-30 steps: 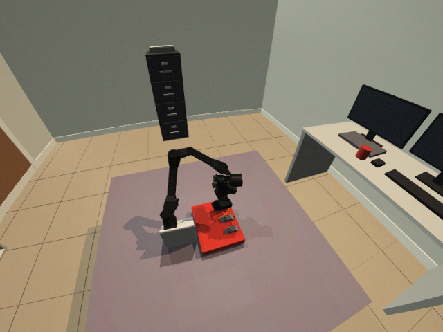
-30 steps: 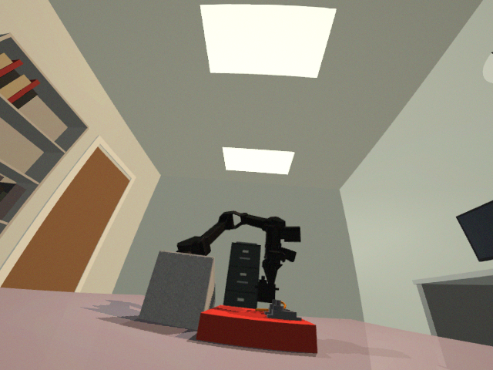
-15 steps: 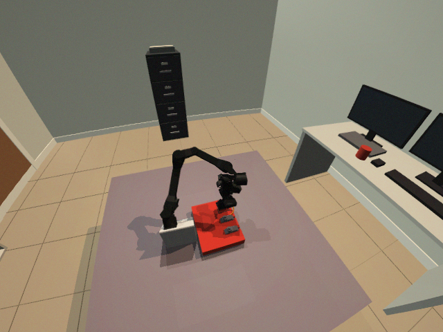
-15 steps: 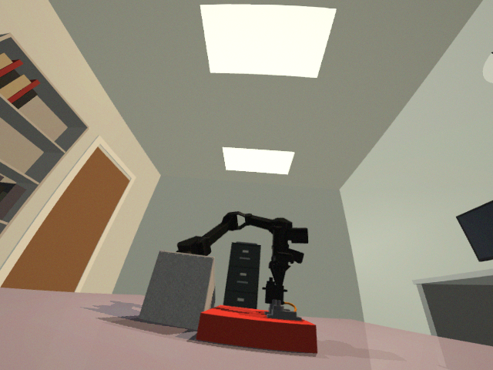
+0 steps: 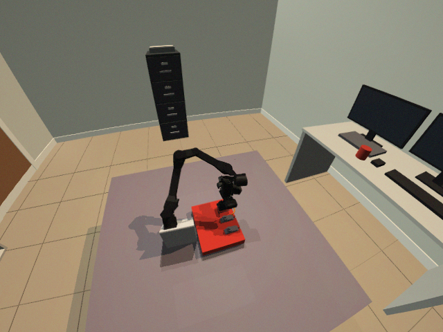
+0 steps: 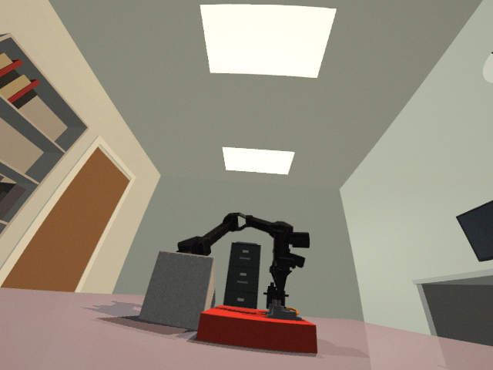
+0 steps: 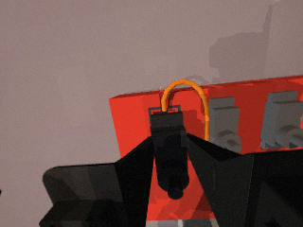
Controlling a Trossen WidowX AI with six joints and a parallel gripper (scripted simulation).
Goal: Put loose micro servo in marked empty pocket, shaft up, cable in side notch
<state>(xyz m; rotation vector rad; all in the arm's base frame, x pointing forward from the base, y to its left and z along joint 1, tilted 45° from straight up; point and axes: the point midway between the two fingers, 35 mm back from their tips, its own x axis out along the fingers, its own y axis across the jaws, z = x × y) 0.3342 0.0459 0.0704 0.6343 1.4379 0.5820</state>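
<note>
Right now my gripper tip is 130 mm past the red deck, 80 mm above it and 70 mm to the left of it.
</note>
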